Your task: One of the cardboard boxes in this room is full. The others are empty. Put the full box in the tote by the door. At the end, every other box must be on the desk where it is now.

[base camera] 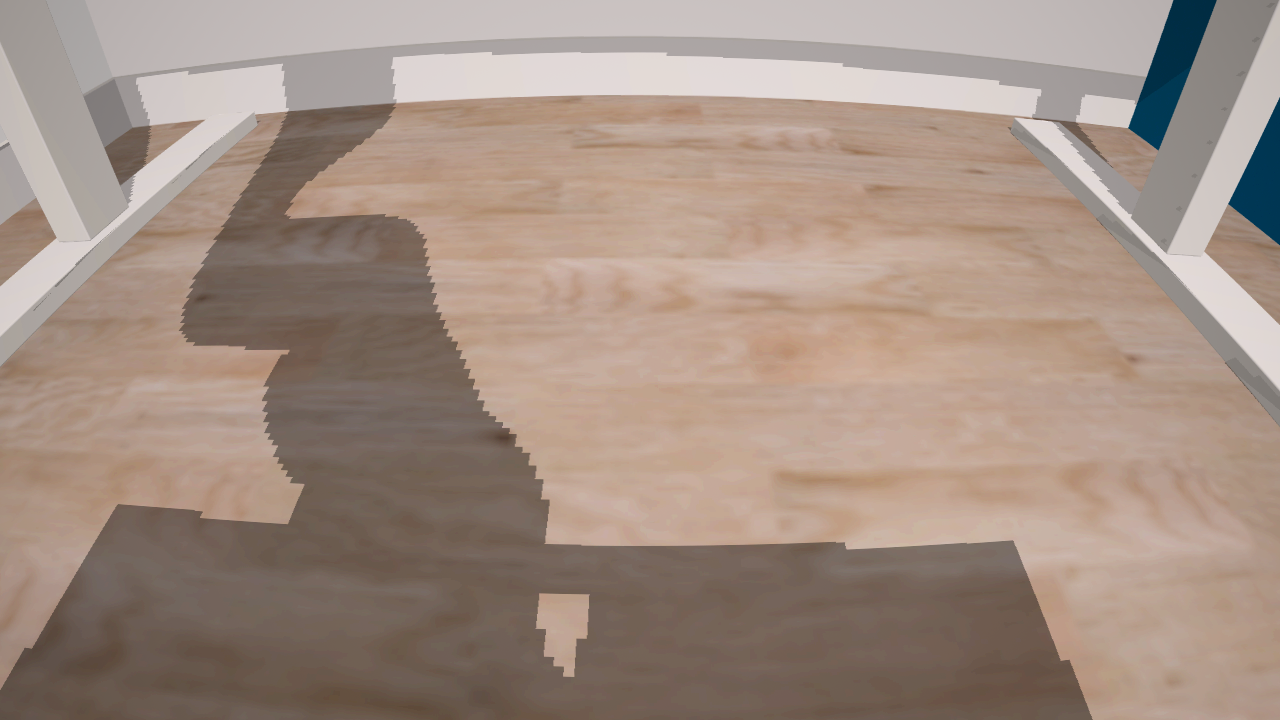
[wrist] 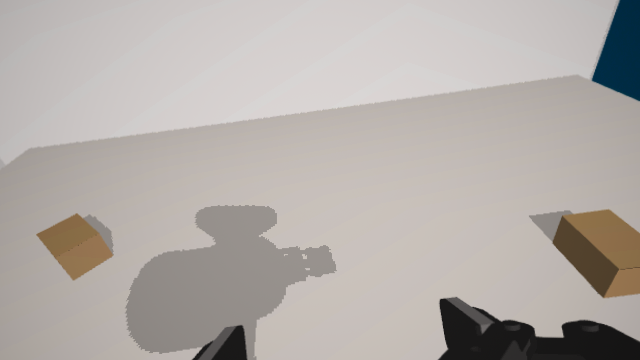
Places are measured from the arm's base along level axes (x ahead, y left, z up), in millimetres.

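Pixels of known places: gripper, fingertip midpoint: (wrist: 343,334).
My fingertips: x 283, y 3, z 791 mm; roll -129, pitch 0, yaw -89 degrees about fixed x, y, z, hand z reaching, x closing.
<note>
Ahead of a thing's pixels: the offset from my fingertips to its top centre. Level surfaces: height alone.
In the wrist view a small closed cardboard box @[dx +341, dy +409, dz -188 mm] (wrist: 75,246) sits on the desk @[dz -238 mm] (wrist: 380,160) at the left. A second cardboard box @[dx +200, dy -332, dz -188 mm] (wrist: 597,242) sits on the desk at the right, cut off by the picture's edge. Both look closed, so what is inside does not show. My gripper (wrist: 343,334) is open and empty, above the desk, with its fingertips at the bottom of the wrist view between the two boxes. The desk's white legs (base camera: 67,134) (base camera: 1203,134) show in the base camera view. The tote and the door are not in view.
The desk's white foot bars (base camera: 170,174) (base camera: 1154,241) run along the wooden floor @[dz -1188 mm] (base camera: 760,340) on both sides. A pale wall (base camera: 626,17) (wrist: 250,50) stands behind the desk. A dark blue surface (base camera: 1257,192) (wrist: 622,55) stands at the right. The arm's shadow falls on the desk and floor.
</note>
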